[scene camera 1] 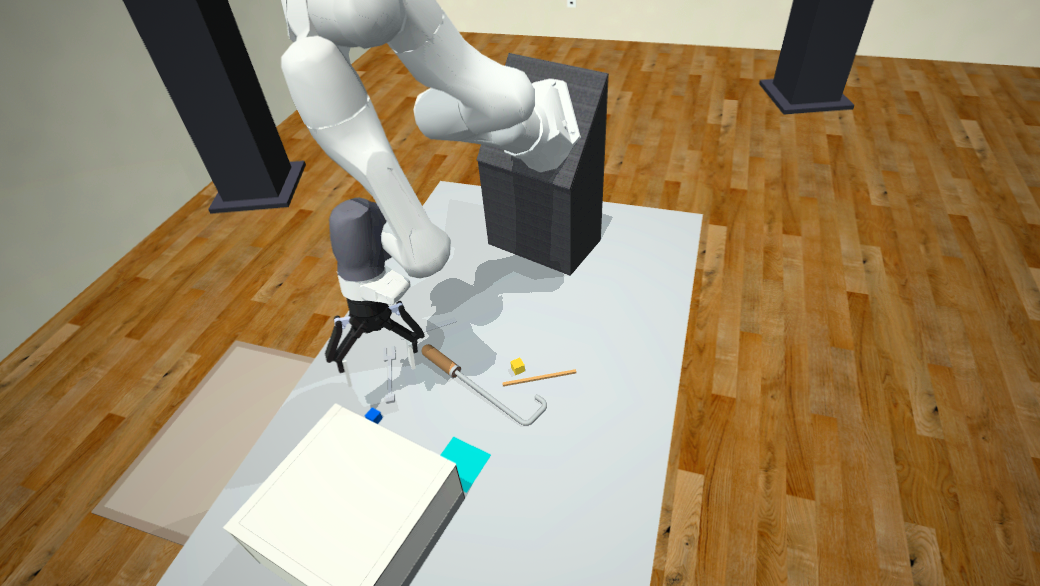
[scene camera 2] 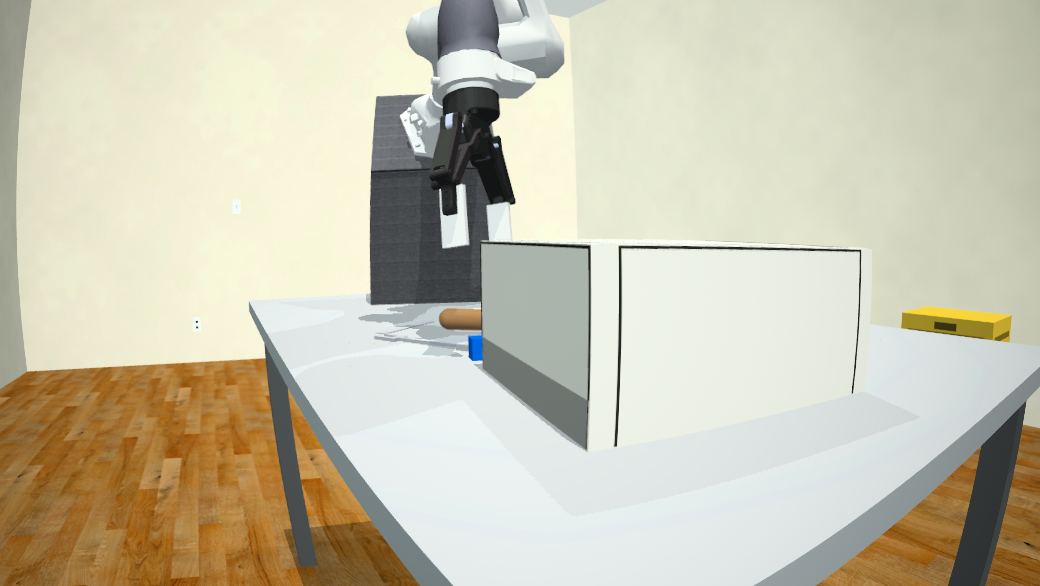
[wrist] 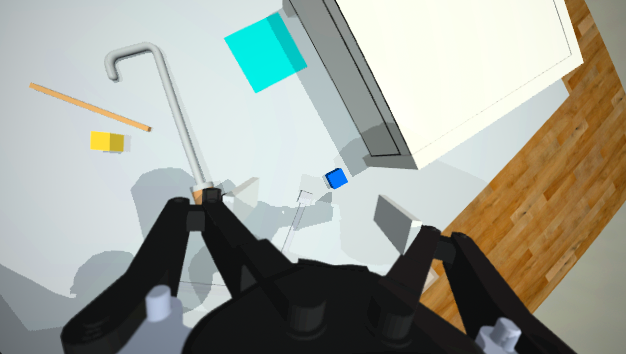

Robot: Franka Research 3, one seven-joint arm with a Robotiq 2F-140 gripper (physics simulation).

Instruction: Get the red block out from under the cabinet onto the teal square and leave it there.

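Note:
The red block does not show in any view; the space under the white cabinet (scene camera 1: 345, 487) (scene camera 2: 735, 342) (wrist: 450, 75) is hidden. The teal square (scene camera 1: 464, 458) (wrist: 262, 55) lies flat on the table beside the cabinet, partly in its shadow. My gripper (scene camera 1: 379, 367) (scene camera 2: 476, 229) (wrist: 318, 199) is open and empty, pointing down above the table, between the cabinet and the dark pedestal. A hooked grey rod (scene camera 1: 487, 393) (wrist: 175, 107) with a brown wooden handle (scene camera 1: 438, 358) (scene camera 2: 459, 318) lies on the table, its handle close to one finger's side in the wrist view.
A blue block (scene camera 1: 373, 415) (scene camera 2: 475, 347) (wrist: 336, 178) sits near a cabinet corner. A thin transparent piece (scene camera 1: 390, 378) (wrist: 298, 217) lies near it. A yellow block (scene camera 1: 517, 366) (wrist: 106, 141) and an orange stick (scene camera 1: 539, 377) (wrist: 90, 107) lie beyond the rod. The dark pedestal (scene camera 1: 524, 218) (scene camera 2: 422, 240) stands at the arm's base.

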